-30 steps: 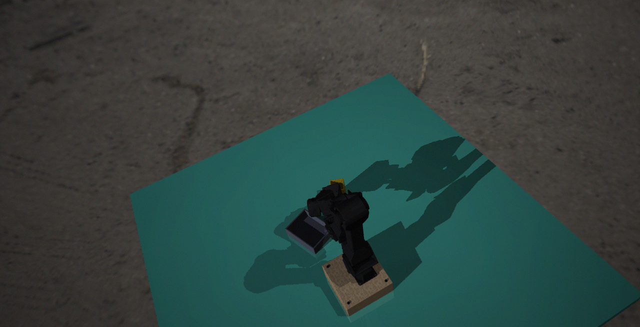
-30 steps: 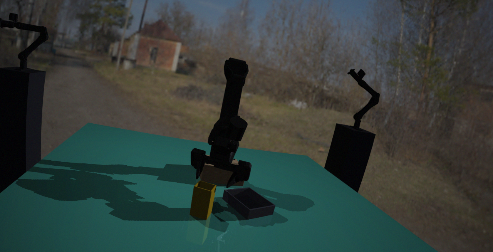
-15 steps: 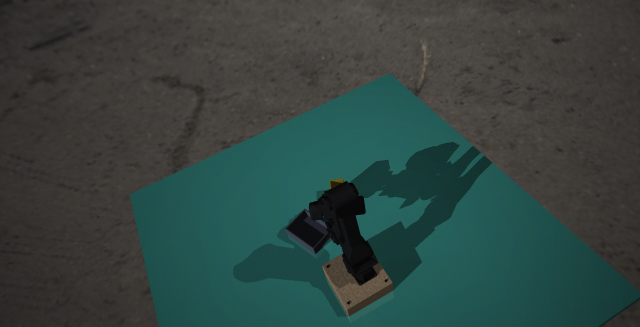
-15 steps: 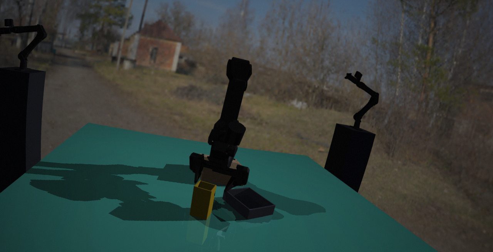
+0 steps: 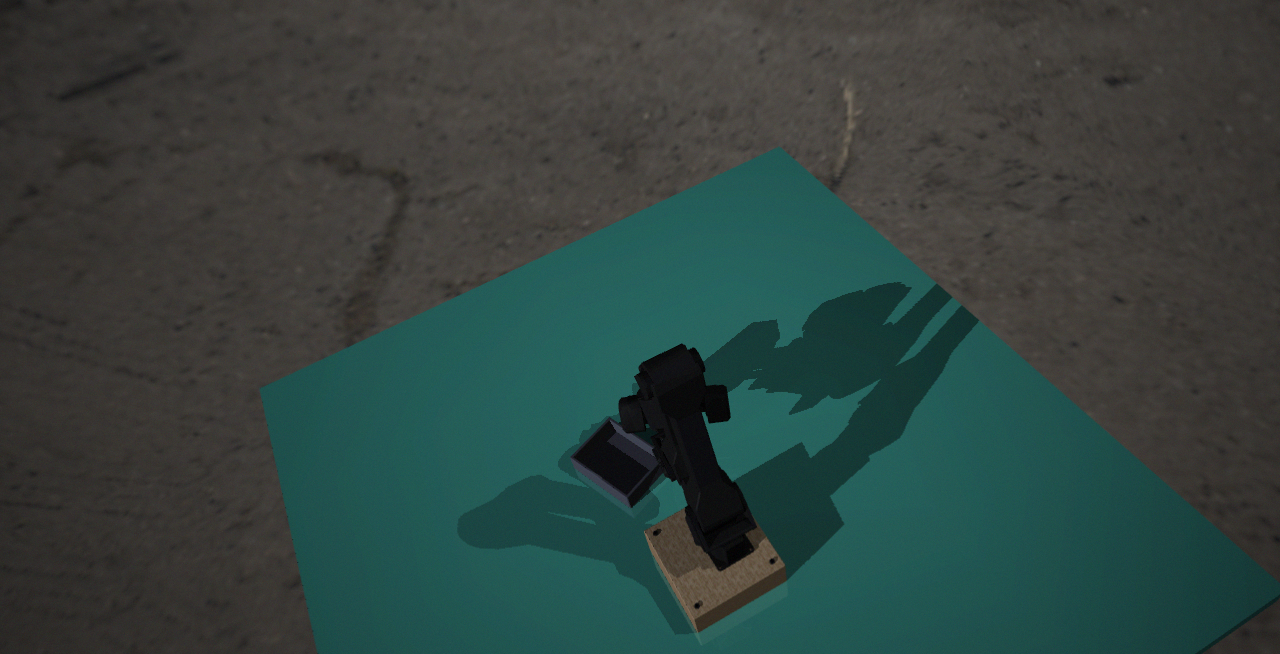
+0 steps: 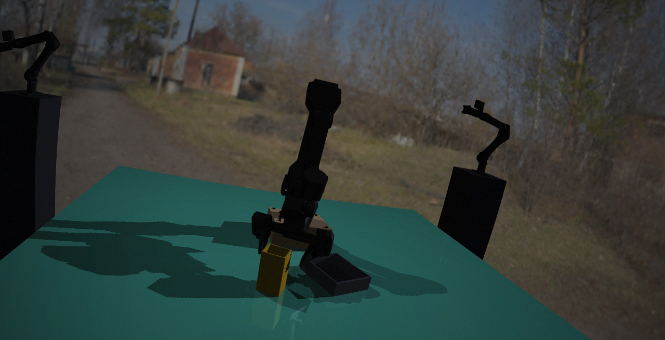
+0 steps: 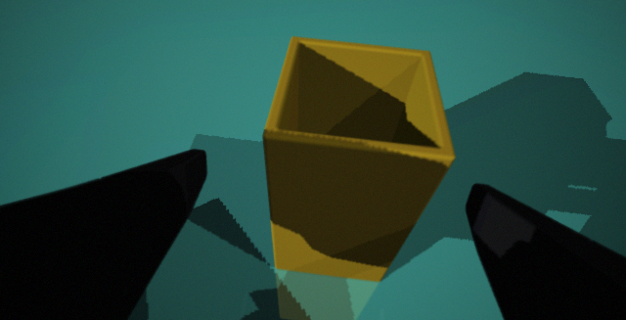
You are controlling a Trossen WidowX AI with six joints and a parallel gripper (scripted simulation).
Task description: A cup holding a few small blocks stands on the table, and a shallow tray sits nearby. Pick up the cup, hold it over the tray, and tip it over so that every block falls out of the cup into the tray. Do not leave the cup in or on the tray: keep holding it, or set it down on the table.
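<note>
The yellow square cup lies 1 cm ahead of my gripper tip, 1 cm to the right of it and 4 cm below it.
</note>
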